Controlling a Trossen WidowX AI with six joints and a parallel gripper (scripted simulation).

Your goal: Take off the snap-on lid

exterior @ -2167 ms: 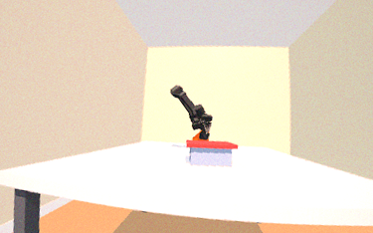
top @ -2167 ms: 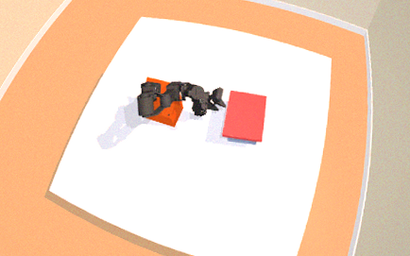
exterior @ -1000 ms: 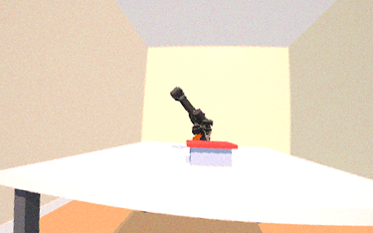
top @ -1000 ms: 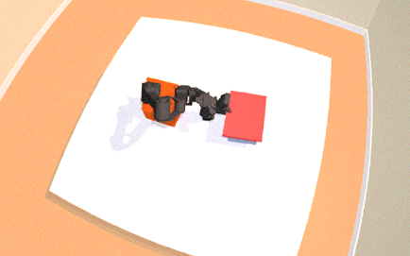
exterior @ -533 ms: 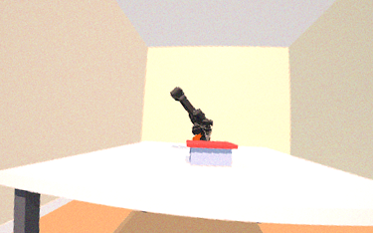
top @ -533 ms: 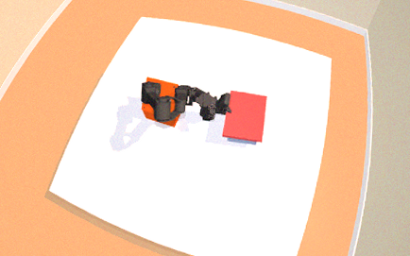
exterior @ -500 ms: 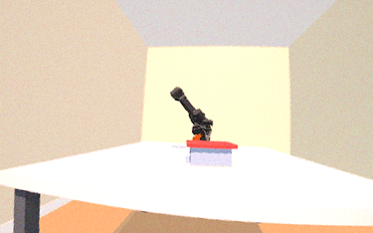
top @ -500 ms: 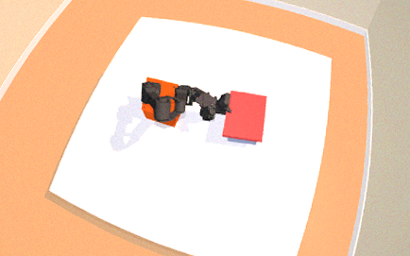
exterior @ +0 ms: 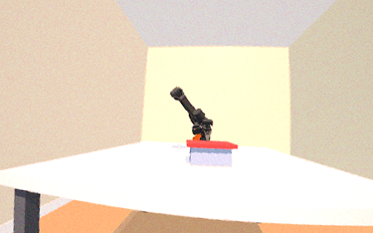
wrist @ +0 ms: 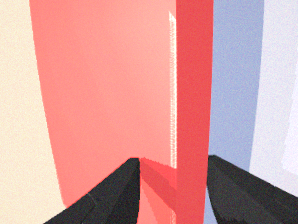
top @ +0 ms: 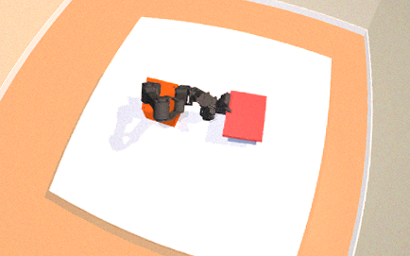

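Right now the red lid is 7 cm ahead of my gripper tip and 1 cm to the left of it. From my gripper tip the other things lie so: storage box (7 cm ahead, 1 cm to the left, 4 cm below).
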